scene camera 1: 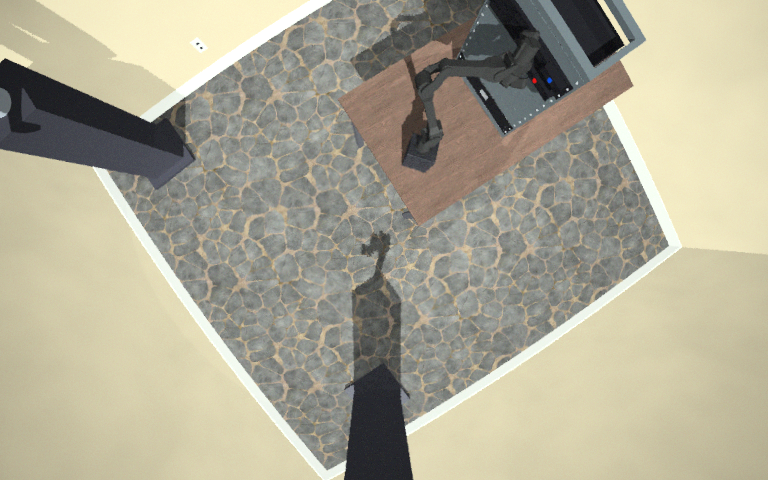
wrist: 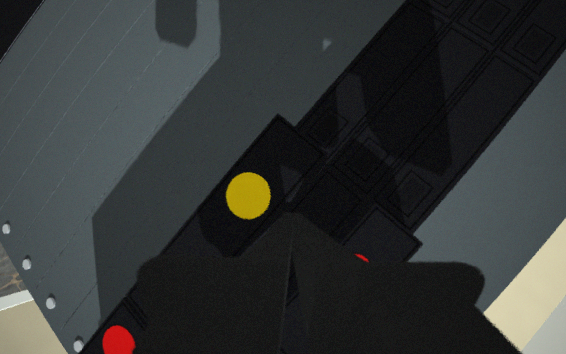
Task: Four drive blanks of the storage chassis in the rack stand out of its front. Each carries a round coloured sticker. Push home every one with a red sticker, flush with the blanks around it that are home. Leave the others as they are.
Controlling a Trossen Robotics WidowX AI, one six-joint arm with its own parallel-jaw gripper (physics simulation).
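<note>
My gripper (scene camera 1: pixel 532 38) (wrist: pixel 291 219) is shut and empty, its tips in front of the dark chassis front. In the wrist view, a blank with a yellow sticker (wrist: pixel 248 195) stands out just up-left of the tips. Another raised blank (wrist: pixel 385 239) shows right of the tips, with a sliver of a red sticker (wrist: pixel 361 258) above the finger; the rest is hidden. A further red sticker (wrist: pixel 118 341) is at the lower left. In the scene view, a red sticker (scene camera 1: pixel 534 80) and a blue sticker (scene camera 1: pixel 548 80) show right of the gripper. Whether the tips touch a blank is unclear.
The grey rack (scene camera 1: pixel 614 66) stands on the wooden table (scene camera 1: pixel 464 186), with the arm (scene camera 1: pixel 430 107) reaching from its base to the rack front. Grey panels (wrist: pixel 50 145) flank the chassis, with white screws (wrist: pixel 50 303) along the rail. Shadows fall across the blanks.
</note>
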